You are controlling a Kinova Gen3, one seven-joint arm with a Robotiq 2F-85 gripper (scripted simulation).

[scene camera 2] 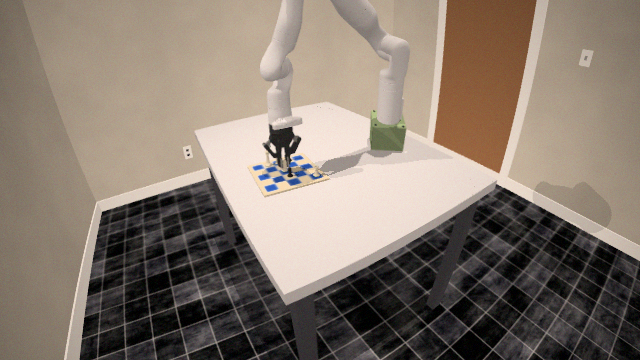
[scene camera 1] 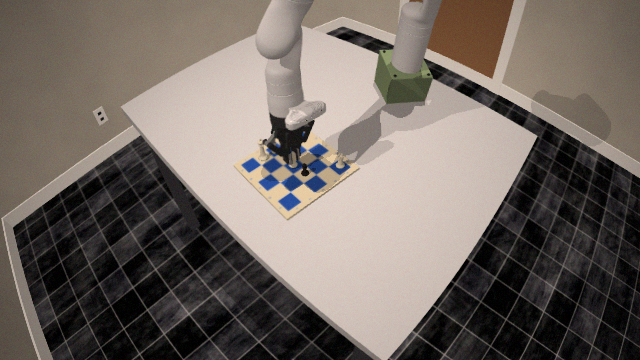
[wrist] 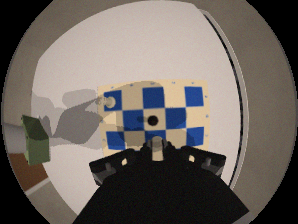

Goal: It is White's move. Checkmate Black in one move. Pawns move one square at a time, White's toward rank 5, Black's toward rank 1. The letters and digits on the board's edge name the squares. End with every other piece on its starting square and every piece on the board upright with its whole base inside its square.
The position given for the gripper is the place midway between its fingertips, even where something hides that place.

Note:
In view: the gripper [scene camera 1: 292, 160].
The gripper is seen too in scene camera 2 [scene camera 2: 284, 166] and in the wrist view [wrist: 157, 144].

